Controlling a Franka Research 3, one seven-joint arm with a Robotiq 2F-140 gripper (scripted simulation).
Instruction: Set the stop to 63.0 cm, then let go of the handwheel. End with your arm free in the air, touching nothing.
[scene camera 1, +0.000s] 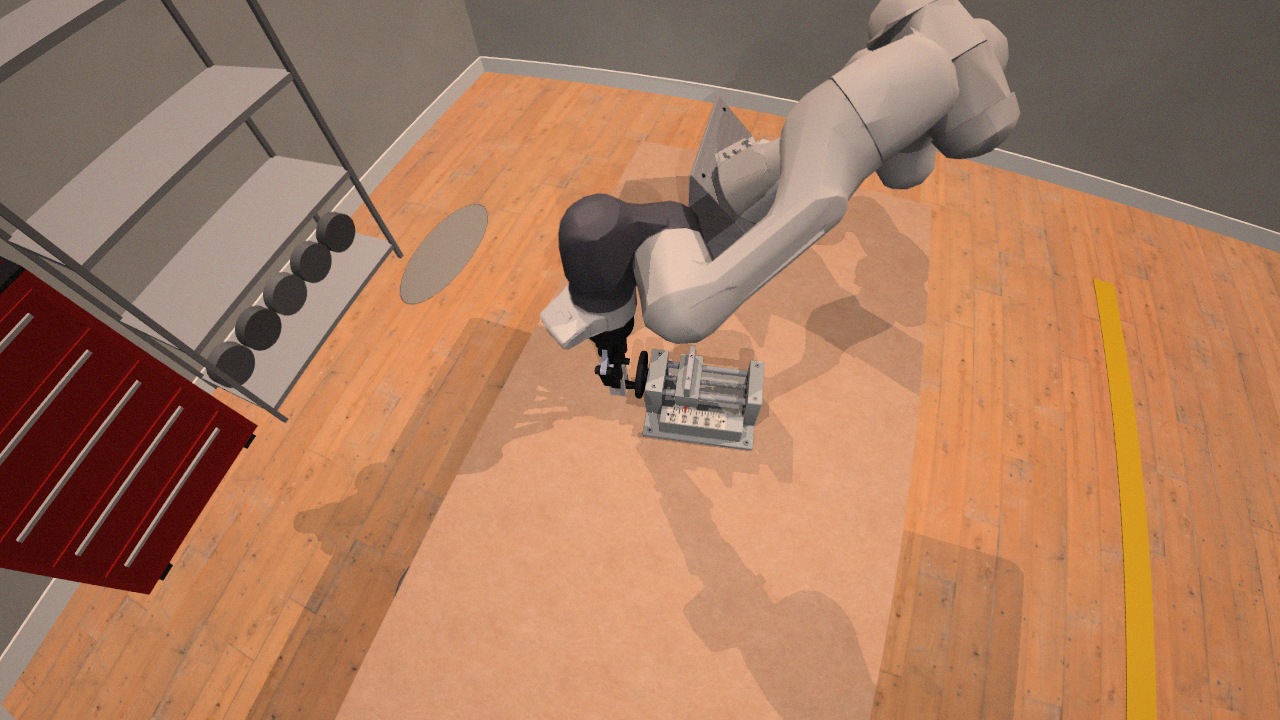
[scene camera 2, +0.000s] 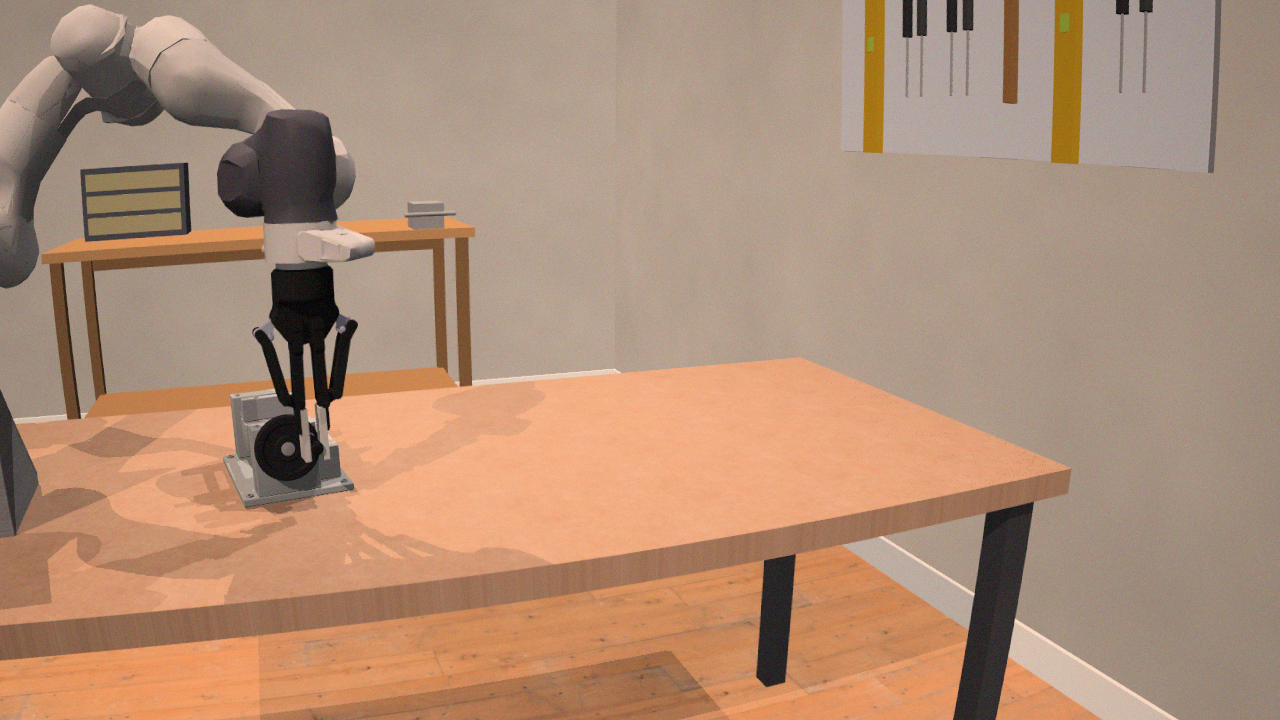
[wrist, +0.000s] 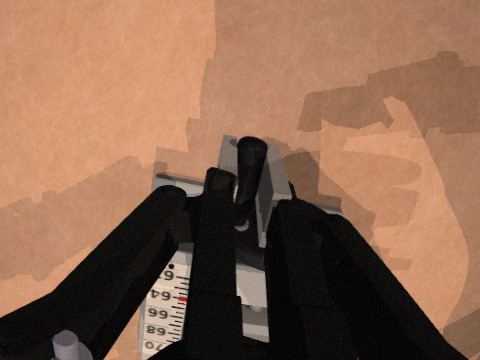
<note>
In view: my gripper (scene camera 2: 315, 457) and a black handwheel (scene camera 2: 277, 451).
My gripper is seen too in scene camera 1 (scene camera 1: 619, 387) and in the wrist view (wrist: 245, 161). The black handwheel also shows in the wrist view (wrist: 248, 251).
</note>
